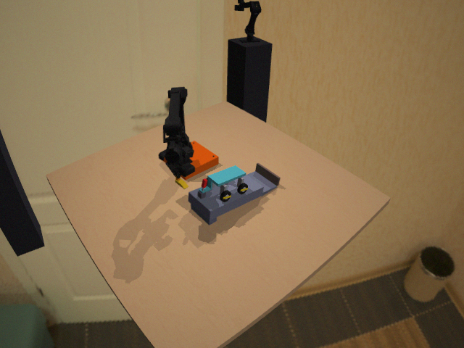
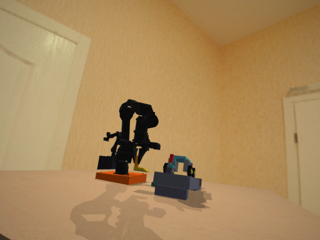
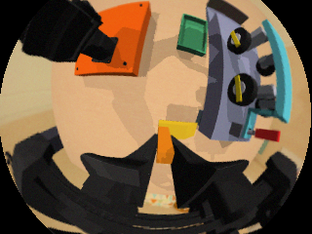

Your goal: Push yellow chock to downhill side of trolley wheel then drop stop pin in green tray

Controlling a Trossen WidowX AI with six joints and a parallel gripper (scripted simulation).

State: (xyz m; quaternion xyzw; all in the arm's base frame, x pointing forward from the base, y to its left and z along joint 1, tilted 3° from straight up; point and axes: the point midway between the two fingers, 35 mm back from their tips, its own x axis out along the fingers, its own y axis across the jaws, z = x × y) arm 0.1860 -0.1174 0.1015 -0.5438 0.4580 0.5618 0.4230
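My gripper tip is 140 mm short of the red-headed stop pin, 50 mm to the right of it and 20 mm below it. Also, from my gripper tip: grey-blue ramp (170 mm to the left, 140 mm ahead, 60 mm below); teal trolley (160 mm to the left, 140 mm ahead); yellow chock (20 mm ahead, 10 mm to the left, 10 mm below).
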